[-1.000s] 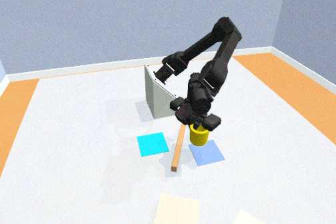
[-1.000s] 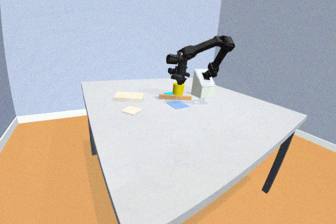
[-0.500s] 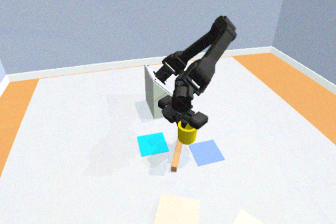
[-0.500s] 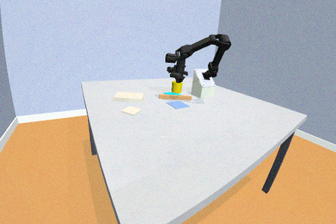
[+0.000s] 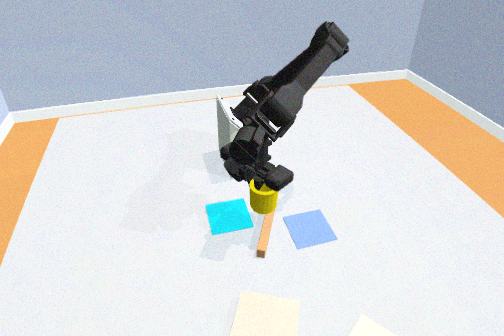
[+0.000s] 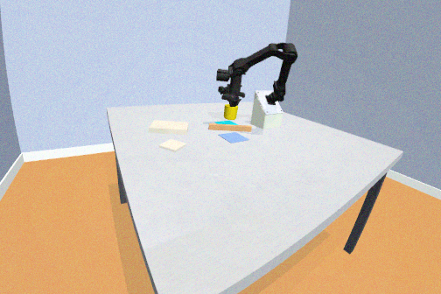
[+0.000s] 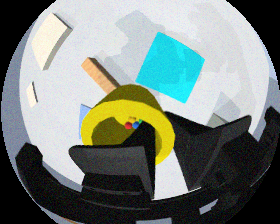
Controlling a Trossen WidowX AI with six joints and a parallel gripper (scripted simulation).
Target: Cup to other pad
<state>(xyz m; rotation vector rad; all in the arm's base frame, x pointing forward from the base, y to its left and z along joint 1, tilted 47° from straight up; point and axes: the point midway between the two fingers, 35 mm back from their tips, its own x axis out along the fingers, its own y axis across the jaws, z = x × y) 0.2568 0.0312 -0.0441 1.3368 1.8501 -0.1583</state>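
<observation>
Now: gripper tip 100 mm above the cyan pad, 60 mm to the left of it and 20 mm past it. Also, from my gripper tip: yellow cup (20 mm to the left, 20 mm ahead); then wooden bar (90 mm below, 30 mm to the left, 20 mm ahead); then blue pad (130 mm to the left, 100 mm below, 70 mm ahead).
</observation>
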